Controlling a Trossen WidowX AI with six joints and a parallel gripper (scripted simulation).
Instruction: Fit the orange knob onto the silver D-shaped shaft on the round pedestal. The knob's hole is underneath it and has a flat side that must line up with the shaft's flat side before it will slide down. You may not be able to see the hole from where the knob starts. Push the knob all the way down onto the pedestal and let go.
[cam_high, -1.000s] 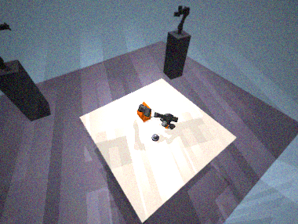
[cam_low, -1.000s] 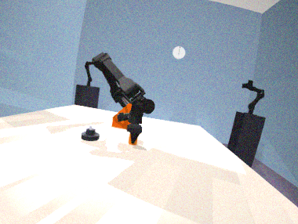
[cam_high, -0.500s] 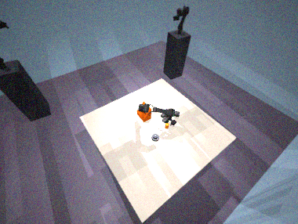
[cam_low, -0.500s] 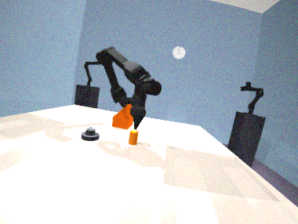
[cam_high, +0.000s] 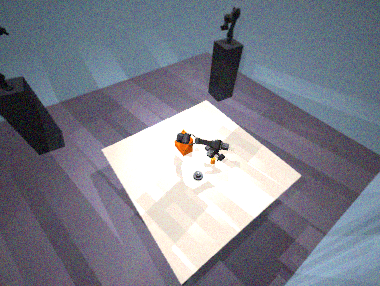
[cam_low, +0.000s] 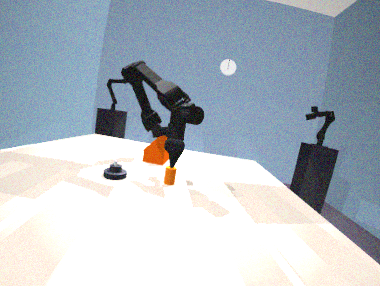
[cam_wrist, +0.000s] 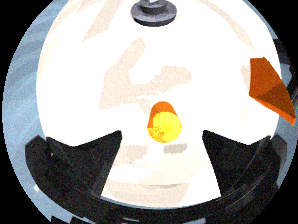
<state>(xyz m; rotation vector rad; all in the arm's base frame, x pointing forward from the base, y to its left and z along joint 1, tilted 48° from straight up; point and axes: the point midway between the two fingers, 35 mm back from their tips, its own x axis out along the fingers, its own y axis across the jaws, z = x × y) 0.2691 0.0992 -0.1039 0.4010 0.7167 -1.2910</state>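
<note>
Now: gripper tip 30 mm above the orange knob. Round my gripper tip: dark round pedestal 60 mm ahead, 190 mm to the right, 40 mm below.
</note>
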